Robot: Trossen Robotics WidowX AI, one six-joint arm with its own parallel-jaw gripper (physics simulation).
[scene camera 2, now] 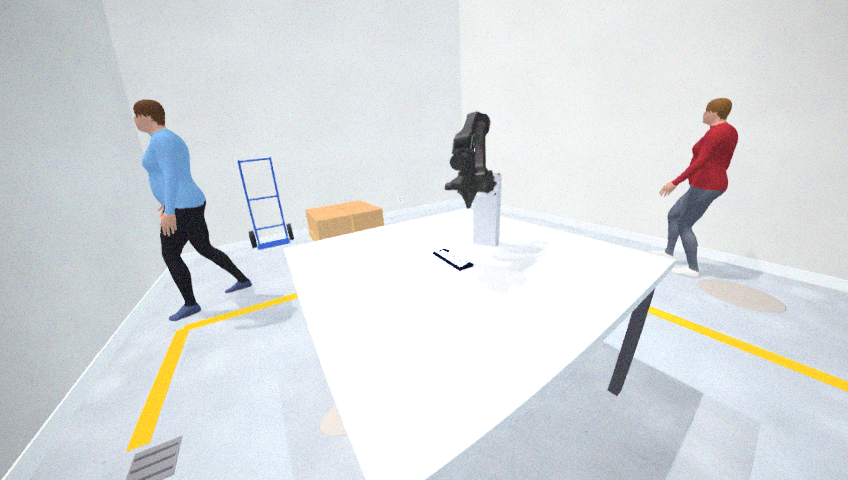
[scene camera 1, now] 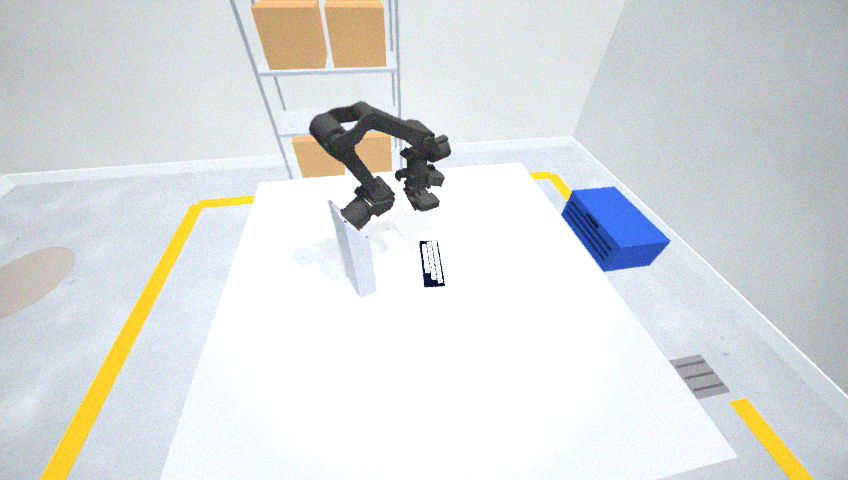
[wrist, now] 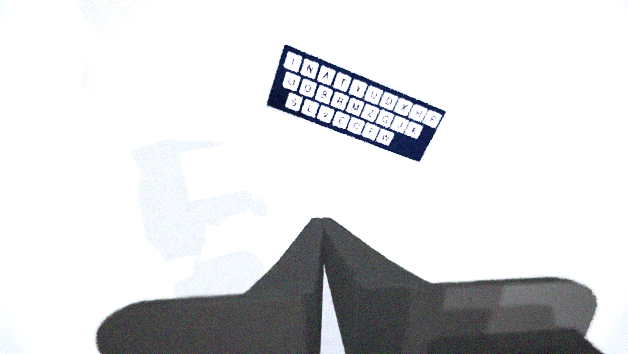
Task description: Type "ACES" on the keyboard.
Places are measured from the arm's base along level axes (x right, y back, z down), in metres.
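Pixels of known places: gripper, between the fingertips: (scene camera 2: 468,208) (scene camera 1: 415,209) (wrist: 320,226); arm's base, origin of its link: (scene camera 1: 349,220).
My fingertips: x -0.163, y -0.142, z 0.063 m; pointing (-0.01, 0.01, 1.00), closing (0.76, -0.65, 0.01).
Ahead of a thing's pixels: the offset from my fingertips to its top centre. Level surfaces: height alone.
The keyboard {dy -0.066, dx +0.021, dz +0.202 m} (scene camera 1: 426,278) (scene camera 2: 453,259) (wrist: 407,148) lies flat on the white table, dark blue with white letter keys. In the wrist view it is tilted, its right end lower. The A key {dy -0.069, dx -0.033, dz +0.202 m} (wrist: 326,75) is in the top row; the S key {dy -0.023, dx -0.043, dz +0.202 m} (wrist: 293,103), E key {dy -0.043, dx +0.013, dz +0.202 m} (wrist: 340,120) and C key {dy -0.049, dx +0.032, dz +0.202 m} (wrist: 355,126) are in the bottom row. My gripper (scene camera 1: 424,206) (scene camera 2: 468,205) (wrist: 320,226) is shut and empty, pointing down. It is well above the table, apart from the keyboard; its tips show below the keyboard in the wrist view.
A white upright panel (scene camera 1: 357,264) (scene camera 2: 486,220) stands beside the arm's base on the table {dz +0.219 m} (scene camera 1: 416,386) (scene camera 2: 416,333). Away from the table are a blue box (scene camera 1: 621,223), a shelf rack (scene camera 1: 327,71), a blue hand truck (scene camera 2: 259,198), cardboard boxes (scene camera 2: 345,220) and two people (scene camera 2: 175,172) (scene camera 2: 711,157).
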